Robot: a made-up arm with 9 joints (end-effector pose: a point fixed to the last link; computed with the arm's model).
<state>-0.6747 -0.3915 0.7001 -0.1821 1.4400 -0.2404 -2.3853 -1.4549 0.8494</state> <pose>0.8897 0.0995 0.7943 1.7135 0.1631 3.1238</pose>
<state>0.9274 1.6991 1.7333 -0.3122 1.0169 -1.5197 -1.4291 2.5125 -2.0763</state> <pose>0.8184 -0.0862 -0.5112 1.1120 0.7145 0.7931</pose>
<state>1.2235 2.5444 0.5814 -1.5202 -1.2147 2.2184 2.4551 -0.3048 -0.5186</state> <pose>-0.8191 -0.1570 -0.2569 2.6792 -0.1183 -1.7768</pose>
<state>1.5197 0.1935 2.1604 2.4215 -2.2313 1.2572 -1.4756 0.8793 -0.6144</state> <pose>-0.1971 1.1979 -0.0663 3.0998 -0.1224 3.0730</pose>
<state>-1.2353 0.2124 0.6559 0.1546 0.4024 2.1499 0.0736 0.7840 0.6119</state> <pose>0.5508 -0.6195 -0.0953 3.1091 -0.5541 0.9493</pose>
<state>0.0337 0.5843 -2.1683 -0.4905 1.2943 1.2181 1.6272 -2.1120 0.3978</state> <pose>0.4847 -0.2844 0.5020 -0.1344 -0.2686 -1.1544</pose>
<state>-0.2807 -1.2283 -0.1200 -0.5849 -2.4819 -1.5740 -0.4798 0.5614 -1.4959</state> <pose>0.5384 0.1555 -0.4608 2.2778 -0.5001 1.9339</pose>
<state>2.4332 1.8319 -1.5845 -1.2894 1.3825 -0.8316 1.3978 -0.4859 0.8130</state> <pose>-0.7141 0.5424 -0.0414 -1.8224 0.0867 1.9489</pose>
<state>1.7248 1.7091 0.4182 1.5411 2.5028 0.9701 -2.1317 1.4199 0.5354</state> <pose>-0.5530 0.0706 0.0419 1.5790 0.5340 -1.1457</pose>
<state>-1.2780 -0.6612 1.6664 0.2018 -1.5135 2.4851 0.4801 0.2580 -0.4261</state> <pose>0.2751 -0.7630 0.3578 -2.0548 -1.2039 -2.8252</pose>
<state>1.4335 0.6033 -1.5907 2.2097 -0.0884 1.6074 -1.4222 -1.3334 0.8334</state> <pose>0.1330 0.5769 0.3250 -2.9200 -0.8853 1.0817</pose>
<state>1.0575 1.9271 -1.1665 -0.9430 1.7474 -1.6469 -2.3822 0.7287 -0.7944</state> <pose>0.2264 1.1719 0.1328 2.9834 1.3083 -1.3257</pose>
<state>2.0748 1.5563 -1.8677 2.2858 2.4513 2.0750 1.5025 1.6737 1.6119</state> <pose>0.0983 0.3603 -0.0420 -2.8070 1.2139 1.5007</pose>
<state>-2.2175 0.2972 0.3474 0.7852 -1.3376 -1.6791 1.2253 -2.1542 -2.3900</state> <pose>-0.9182 -0.6221 0.4780 1.1736 -1.3209 -0.5359</pose>
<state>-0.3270 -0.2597 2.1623 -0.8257 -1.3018 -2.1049 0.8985 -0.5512 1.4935</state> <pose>0.6235 -0.0268 -0.0254 -1.8600 1.0453 -0.3830</pose>
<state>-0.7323 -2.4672 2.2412 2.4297 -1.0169 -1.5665 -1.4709 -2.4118 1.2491</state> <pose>-0.9200 -0.0063 0.3342 1.3346 -1.0509 0.7192</pose>
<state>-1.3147 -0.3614 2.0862 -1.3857 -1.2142 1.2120 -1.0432 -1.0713 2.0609</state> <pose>0.1666 -0.7106 0.1926 1.5430 -0.9117 -1.6426</pose>
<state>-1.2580 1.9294 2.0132 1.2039 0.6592 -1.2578 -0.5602 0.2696 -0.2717</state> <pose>-0.6680 -0.0097 -0.1206 0.6912 -1.0725 -1.0779</pose>
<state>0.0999 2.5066 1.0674 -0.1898 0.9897 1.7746 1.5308 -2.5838 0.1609</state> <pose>-0.2549 0.2811 -0.4707 -3.1349 0.3070 1.6318</pose>
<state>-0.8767 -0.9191 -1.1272 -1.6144 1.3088 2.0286 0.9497 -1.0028 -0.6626</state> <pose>0.0371 -0.2608 0.1770 -1.7118 -0.1671 -2.9918</pose>
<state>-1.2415 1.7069 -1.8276 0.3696 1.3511 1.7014 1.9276 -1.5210 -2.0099</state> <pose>-0.6428 -0.1428 0.1209 -1.6428 -0.0101 1.0193</pose>
